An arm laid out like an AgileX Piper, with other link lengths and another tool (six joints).
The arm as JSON. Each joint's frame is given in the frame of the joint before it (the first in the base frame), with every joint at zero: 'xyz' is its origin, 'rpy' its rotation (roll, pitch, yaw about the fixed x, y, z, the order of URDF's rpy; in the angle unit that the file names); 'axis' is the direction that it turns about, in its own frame. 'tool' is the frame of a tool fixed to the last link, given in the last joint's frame.
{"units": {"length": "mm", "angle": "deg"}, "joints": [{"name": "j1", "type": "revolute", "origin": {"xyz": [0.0, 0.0, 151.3], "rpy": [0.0, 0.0, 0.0]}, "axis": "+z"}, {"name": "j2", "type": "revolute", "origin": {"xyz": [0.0, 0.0, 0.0], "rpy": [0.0, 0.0, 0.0]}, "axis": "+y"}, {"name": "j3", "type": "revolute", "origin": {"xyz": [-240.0, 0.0, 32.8], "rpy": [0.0, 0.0, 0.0]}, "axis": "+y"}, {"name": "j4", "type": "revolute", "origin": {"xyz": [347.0, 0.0, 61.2], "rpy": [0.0, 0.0, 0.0]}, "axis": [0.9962, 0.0, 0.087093]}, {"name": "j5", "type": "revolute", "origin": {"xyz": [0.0, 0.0, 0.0], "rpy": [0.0, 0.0, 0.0]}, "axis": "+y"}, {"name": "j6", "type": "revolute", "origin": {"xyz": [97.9, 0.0, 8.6], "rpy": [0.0, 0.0, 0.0]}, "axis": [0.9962, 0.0, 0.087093]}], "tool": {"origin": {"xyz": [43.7, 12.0, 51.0], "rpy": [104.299, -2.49, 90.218]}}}
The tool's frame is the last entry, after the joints.
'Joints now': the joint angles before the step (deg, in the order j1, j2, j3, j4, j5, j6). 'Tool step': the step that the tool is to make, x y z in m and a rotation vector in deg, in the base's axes. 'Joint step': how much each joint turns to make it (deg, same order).
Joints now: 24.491 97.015 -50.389 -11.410 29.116 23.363
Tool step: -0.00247 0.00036 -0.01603 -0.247 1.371 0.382
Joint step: 0.000 2.285 -0.002 0.587 -1.015 -0.677
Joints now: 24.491 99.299 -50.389 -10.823 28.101 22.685
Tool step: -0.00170 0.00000 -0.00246 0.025 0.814 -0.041
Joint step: -0.001 0.204 -0.001 0.867 0.479 -0.659
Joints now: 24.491 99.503 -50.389 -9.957 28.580 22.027
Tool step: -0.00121 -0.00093 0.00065 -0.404 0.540 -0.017
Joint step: -0.001 -0.275 0.000 0.001 0.938 -0.106
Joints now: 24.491 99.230 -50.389 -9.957 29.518 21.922
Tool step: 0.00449 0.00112 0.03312 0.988 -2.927 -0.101
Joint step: -0.001 -4.672 -0.001 -0.169 1.625 0.000
